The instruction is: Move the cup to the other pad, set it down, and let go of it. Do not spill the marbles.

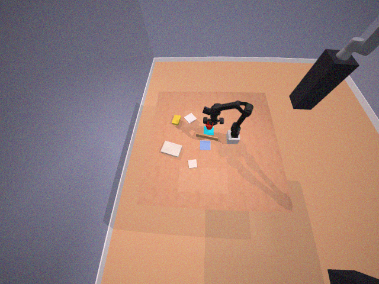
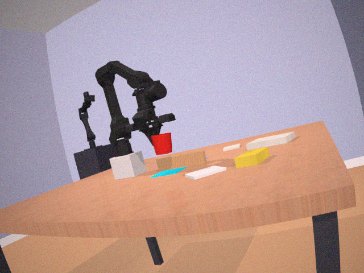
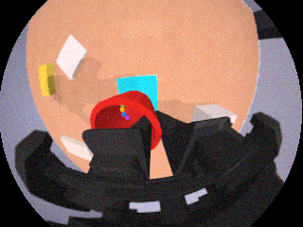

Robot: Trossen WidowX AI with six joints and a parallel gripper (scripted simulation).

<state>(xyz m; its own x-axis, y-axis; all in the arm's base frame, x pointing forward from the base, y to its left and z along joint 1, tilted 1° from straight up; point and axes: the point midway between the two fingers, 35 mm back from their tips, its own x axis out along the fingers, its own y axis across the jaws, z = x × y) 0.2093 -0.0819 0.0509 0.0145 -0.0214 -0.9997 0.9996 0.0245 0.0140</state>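
The cyan pad is 110 mm below my gripper tip and 30 mm ahead of it. Round my gripper tip: wooden bar 90 mm below, 80 mm to the left, 40 mm ahead; red cup 30 mm ahead; light blue pad 170 mm to the left, 110 mm below, 60 mm ahead.
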